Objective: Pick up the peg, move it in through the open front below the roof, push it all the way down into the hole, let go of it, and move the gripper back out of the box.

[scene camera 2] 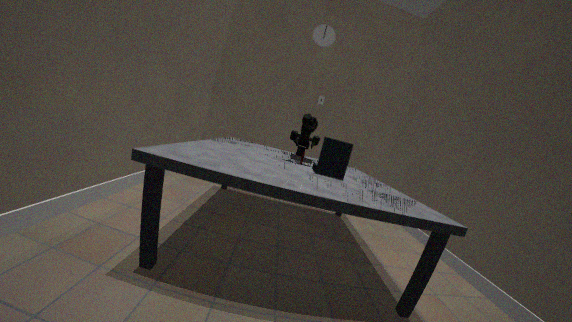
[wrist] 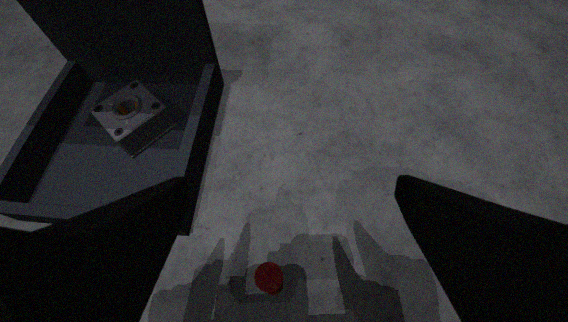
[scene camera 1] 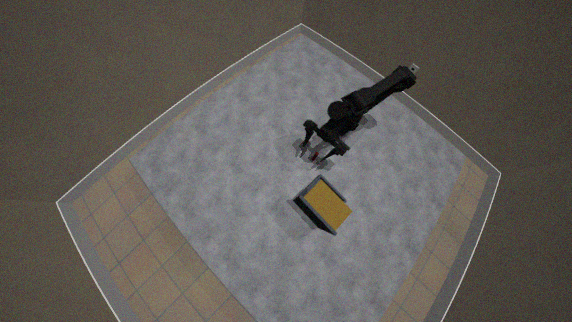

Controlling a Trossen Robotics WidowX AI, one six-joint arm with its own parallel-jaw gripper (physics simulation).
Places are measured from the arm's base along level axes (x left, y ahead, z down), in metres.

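Pixels of known places: gripper, fingertip midpoint: (scene camera 2: 304, 146) (wrist: 293, 186) (scene camera 1: 311, 154); arm's base, link origin: (scene camera 2: 299, 155).
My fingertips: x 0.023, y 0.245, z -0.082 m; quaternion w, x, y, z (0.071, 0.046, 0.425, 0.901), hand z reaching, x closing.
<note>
Ahead of a thing's pixels: the offset from my fingertips to its top centre. "*": to the spot under its first point. Level surfaces: height alone.
The red peg @(dz +0.035, dx +0.006, dy -0.034 m) (scene camera 1: 314, 156) (scene camera 2: 302, 159) (wrist: 269, 278) stands upright on the table; its round top shows low in the wrist view, between the two fingers. My gripper (scene camera 1: 313, 153) (wrist: 293, 186) is open, with its fingers wide apart on either side of the peg and not touching it. The box @(dz -0.087, dx +0.169, dy +0.070 m) (scene camera 1: 327, 204) (scene camera 2: 336, 159) (wrist: 201, 112) stands close by, with a yellow roof top and dark walls. In the wrist view, its open front shows a light square block @(dz +0.074, dx +0.160, dy +0.087 m) (wrist: 106, 119) with a round hole @(* dz +0.086, dx +0.167, dy +0.093 m) (wrist: 127, 107) and small dark corner holes.
The box's low side wall and front edge lie next to the left finger in the wrist view. The grey table @(dz +0.115 m) (scene camera 1: 225, 175) (scene camera 2: 225, 162) carries the arm (scene camera 1: 370, 97) (scene camera 2: 309, 122), the peg and the box. Shadows of the gripper fall around the peg.
</note>
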